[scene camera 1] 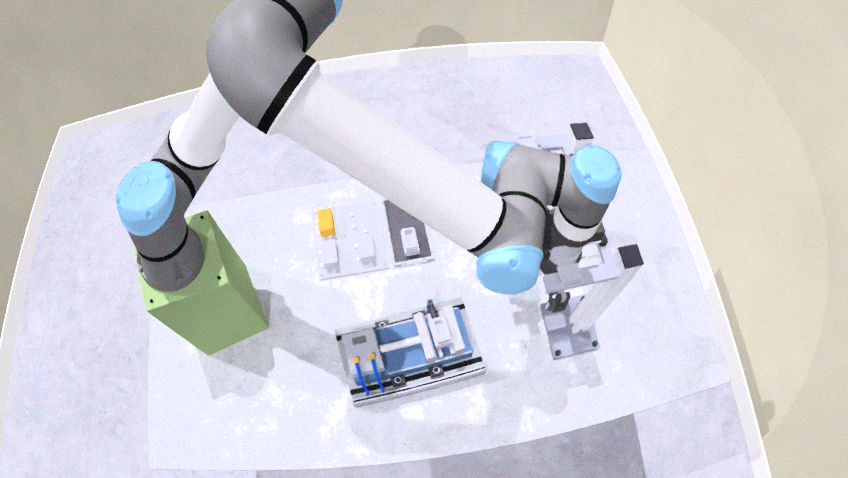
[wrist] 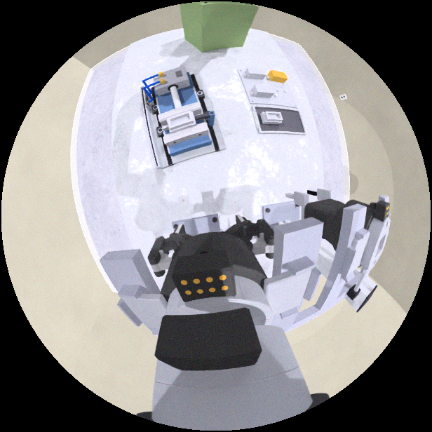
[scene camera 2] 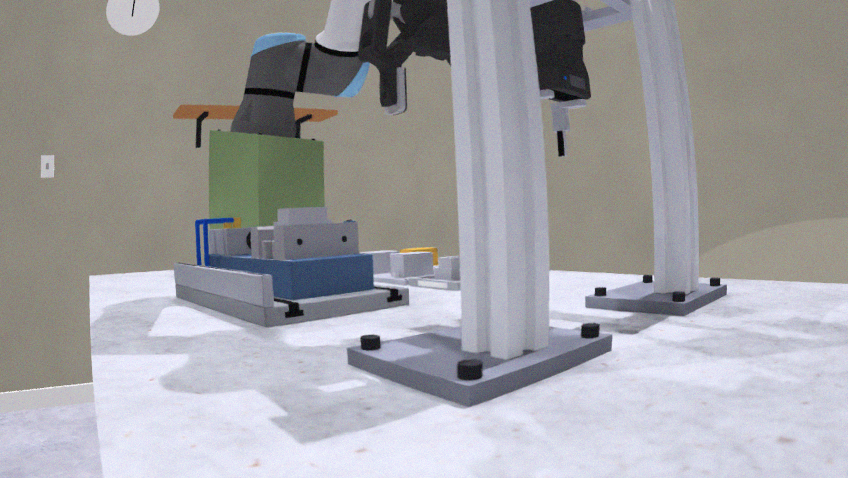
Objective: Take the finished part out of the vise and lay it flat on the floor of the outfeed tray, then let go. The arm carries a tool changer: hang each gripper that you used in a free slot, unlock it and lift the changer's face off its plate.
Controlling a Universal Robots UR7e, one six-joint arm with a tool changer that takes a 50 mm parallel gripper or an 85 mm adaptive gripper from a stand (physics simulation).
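Frame: origin at the arm's base, x down, y right, z back, level; millimetres.
Where they show: arm's base, origin of the base link: (scene camera 1: 171, 258) (scene camera 2: 262, 134).
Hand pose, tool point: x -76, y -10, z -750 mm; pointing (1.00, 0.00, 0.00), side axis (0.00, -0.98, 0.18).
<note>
Each offset is from my tool point to the centre of the thing. "*": to the spot under its first point.
The finished part @[dx +276, dy +66, dz +206 mm] (scene camera 1: 441, 332) (wrist: 181, 121) is a pale block with a rectangular recess, held between the jaws of the blue vise @[dx +324, dy +91, dz +273 mm] (scene camera 1: 405, 350) (wrist: 190, 145). The tray with a dark floor (scene camera 1: 401, 219) (wrist: 293, 121), apparently the outfeed tray, holds another pale recessed block. My arm's changer is low over the plate of the 85 mm adaptive gripper (wrist: 209, 225), which sits in a stand slot; the wrist view does not show clearly whether the faces touch. Its fingers stand wide apart and empty. In scene camera 2 one finger shows, the other is hidden by a post.
The 50 mm parallel gripper (scene camera 2: 561, 53) (wrist: 327, 217) hangs in another slot. The stand's posts @[* dx +256, dy +45, dz -143 mm] (scene camera 2: 501, 178) rise from bolted plates @[* dx +362, dy +83, dz -102 mm] (scene camera 2: 415, 356). A light plate @[* dx +365, dy -108, dz +403 mm] (scene camera 1: 356, 271) with upright blocks and an orange block @[dx +348, dy -229, dz +488 mm] (scene camera 1: 326, 222) (wrist: 277, 76) lies beside the dark tray. Blue hoses rise from the vise.
</note>
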